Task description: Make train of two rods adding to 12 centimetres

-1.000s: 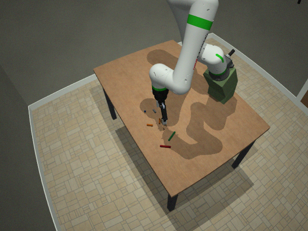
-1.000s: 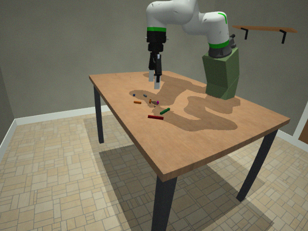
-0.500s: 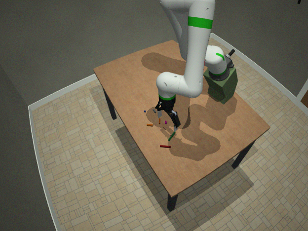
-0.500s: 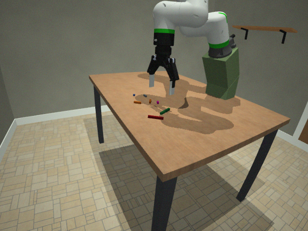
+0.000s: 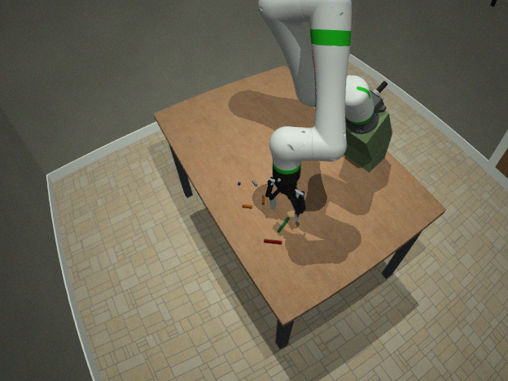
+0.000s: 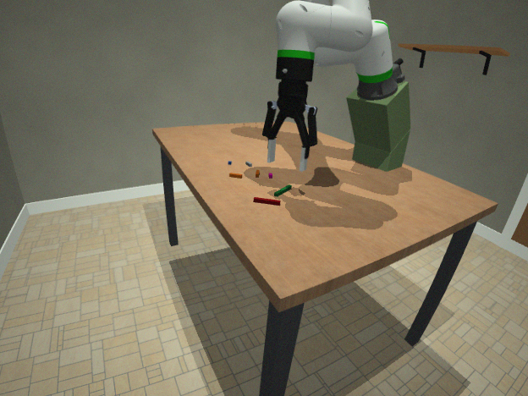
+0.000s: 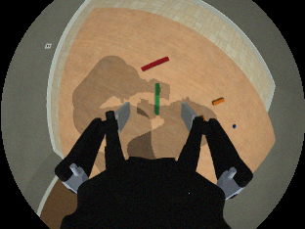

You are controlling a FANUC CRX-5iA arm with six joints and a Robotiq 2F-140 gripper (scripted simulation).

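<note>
The green rod lies 10 cm below my hand. From my hand the other things lie so: red rod (10 cm below, 8 cm ahead, 4 cm to the left); grey rod (25 cm to the right, 10 cm below, 3 cm behind); magenta rod (12 cm to the right, 10 cm below, 3 cm behind).
</note>
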